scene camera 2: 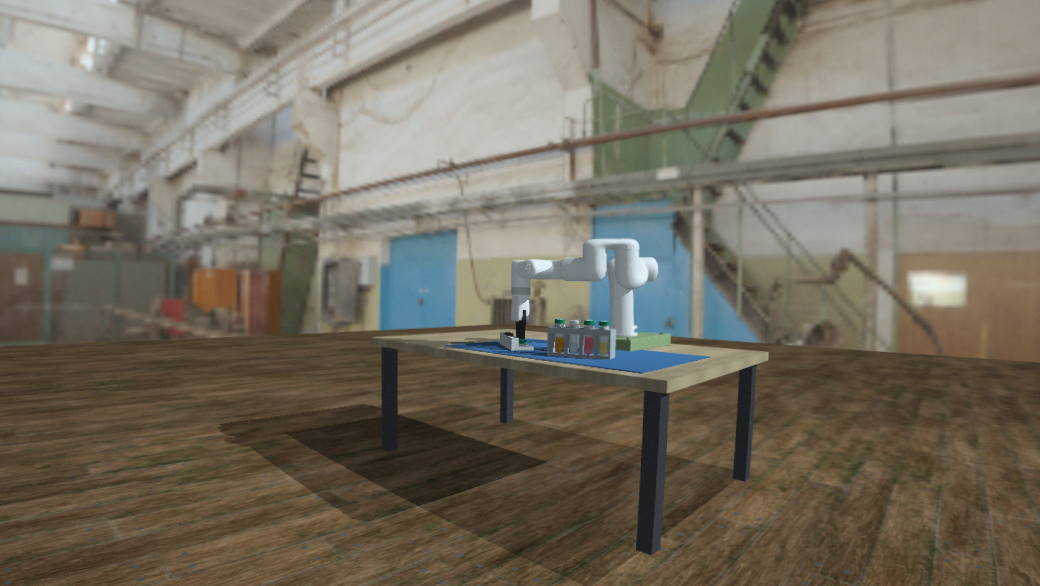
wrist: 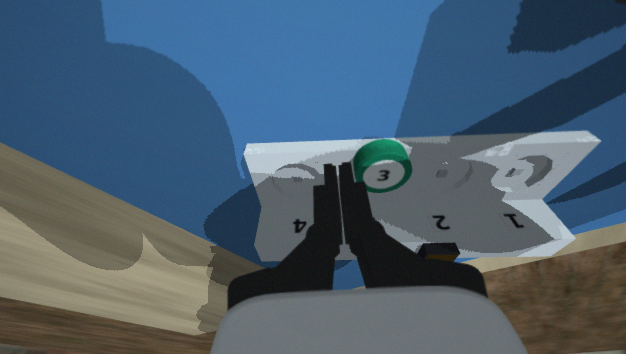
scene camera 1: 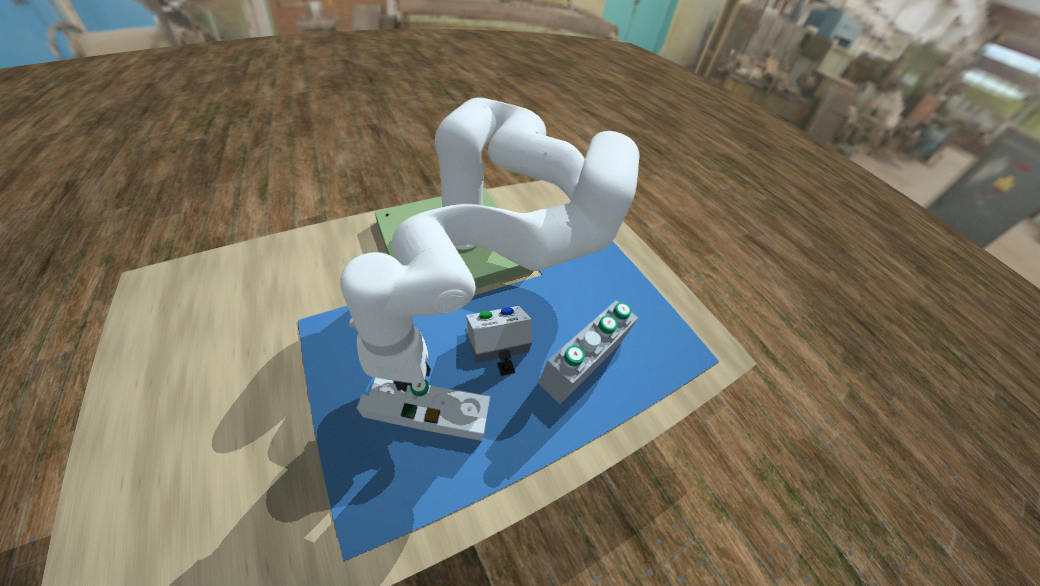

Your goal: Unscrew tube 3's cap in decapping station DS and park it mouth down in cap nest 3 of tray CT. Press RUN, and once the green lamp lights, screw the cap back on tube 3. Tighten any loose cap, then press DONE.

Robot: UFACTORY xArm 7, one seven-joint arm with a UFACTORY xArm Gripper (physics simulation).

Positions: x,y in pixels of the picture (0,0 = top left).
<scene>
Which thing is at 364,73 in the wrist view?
A blue mat.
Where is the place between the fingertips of the gripper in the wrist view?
At 337,178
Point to a blue mat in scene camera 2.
At 642,361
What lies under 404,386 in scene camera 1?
The gripper.
</scene>
